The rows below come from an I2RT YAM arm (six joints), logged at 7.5 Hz.
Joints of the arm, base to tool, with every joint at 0 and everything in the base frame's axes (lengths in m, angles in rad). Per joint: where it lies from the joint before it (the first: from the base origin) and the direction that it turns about. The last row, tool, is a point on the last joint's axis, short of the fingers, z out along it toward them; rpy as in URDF.
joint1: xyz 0 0 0.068 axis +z
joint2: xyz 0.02 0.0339 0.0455 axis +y
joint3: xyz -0.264 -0.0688 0 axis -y
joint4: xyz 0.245 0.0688 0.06 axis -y
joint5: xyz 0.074 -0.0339 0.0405 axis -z
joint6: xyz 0.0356 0 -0.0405 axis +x
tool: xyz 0 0 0 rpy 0 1.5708 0
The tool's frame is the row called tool.
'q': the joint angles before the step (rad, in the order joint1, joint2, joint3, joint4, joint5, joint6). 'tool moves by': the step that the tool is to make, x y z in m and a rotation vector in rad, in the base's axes. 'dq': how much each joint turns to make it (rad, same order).
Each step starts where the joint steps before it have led.
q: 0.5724, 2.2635, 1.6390, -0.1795, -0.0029, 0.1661
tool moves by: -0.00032, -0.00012, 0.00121, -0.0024, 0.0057, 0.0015
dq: 0.0000, -0.0019, 0.0038, -0.0118, -0.0018, -0.0003
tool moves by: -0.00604, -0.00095, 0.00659, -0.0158, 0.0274, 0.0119
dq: 0.0046, -0.0241, -0.0030, -0.0527, -0.0062, -0.0043
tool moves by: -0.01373, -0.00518, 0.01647, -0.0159, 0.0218, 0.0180
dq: 0.0061, -0.0694, -0.0374, -0.0590, -0.0068, -0.0099
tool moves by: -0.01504, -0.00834, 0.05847, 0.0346, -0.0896, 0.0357
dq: 0.0023, -0.1453, -0.0126, -0.0397, -0.0077, -0.0385
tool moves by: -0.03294, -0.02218, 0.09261, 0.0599, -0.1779, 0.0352
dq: -0.0004, -0.2281, 0.0008, -0.0489, 0.0030, -0.0599
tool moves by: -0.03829, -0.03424, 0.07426, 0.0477, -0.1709, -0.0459
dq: -0.0149, -0.2011, 0.0057, -0.0374, 0.0531, -0.0313
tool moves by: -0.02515, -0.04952, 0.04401, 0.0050, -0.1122, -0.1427
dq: -0.0782, -0.1472, 0.0016, -0.0477, 0.0793, -0.0252
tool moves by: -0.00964, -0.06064, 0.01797, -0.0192, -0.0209, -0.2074
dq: -0.1625, -0.0885, 0.0011, -0.0767, 0.0508, -0.0106
